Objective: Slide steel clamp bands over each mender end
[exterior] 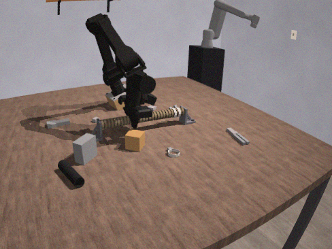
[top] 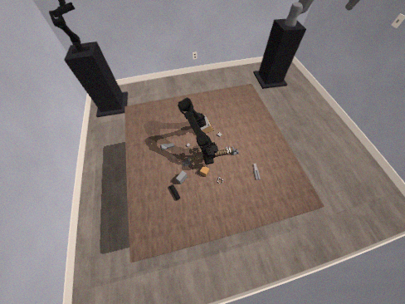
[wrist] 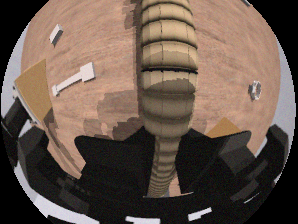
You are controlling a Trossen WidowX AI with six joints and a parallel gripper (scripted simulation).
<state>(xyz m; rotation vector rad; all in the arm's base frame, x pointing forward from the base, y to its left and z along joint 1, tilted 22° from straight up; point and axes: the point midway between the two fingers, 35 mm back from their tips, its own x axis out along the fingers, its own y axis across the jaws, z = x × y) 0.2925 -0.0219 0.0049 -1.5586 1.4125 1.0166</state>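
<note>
Now: the orange cube 11 cm ahead of my hand, 3 cm to the right of it and 3 cm below it. Round my hand: grey cube (20 cm to the right, 13 cm ahead, 2 cm below); black cylinder (27 cm to the right, 22 cm ahead, 3 cm below).
</note>
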